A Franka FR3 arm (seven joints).
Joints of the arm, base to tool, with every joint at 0 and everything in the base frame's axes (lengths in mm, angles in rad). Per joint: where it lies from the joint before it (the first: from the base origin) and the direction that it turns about. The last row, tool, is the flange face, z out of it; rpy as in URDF.
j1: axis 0 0 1 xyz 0 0 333
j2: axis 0 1 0 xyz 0 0 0
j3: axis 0 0 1 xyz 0 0 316
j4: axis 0 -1 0 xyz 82.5 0 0
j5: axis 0 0 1 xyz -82.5 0 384
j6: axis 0 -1 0 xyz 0 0 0
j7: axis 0 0 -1 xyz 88 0 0
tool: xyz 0 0 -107 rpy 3.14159 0 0
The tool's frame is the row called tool.
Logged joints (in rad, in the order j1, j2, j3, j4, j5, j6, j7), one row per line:
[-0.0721 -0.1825 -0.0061 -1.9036 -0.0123 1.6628 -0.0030]
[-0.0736 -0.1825 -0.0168 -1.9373 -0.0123 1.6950 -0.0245]
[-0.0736 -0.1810 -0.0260 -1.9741 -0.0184 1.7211 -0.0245]
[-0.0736 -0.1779 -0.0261 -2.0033 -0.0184 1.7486 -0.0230]
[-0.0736 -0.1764 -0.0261 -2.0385 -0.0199 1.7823 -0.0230]
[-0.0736 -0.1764 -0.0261 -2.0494 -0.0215 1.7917 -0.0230]
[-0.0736 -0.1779 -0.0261 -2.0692 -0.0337 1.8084 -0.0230]
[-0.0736 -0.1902 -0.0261 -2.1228 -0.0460 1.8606 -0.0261]
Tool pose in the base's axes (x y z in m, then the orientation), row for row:
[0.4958 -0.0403 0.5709 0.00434 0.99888 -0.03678 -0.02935]
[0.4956 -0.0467 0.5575 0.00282 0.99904 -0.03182 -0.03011]
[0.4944 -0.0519 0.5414 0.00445 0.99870 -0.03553 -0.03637]
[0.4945 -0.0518 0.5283 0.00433 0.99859 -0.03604 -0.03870]
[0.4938 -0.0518 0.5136 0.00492 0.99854 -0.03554 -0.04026]
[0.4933 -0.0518 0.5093 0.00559 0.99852 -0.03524 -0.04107]
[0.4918 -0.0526 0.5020 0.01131 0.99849 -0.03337 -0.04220]
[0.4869 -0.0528 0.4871 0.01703 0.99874 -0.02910 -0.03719]
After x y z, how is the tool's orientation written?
As a quaternion, w x y z.
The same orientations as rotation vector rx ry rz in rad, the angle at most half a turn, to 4 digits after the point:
[3.1294 -0.1152 -0.0920]
[3.1329 -0.0998 -0.0944]
[3.1286 -0.1113 -0.1139]
[3.1285 -0.1129 -0.1212]
[3.1272 -0.1113 -0.1261]
[3.1258 -0.1103 -0.1286]
[3.1145 -0.1041 -0.1316]
[3.1041 -0.0904 -0.1156]

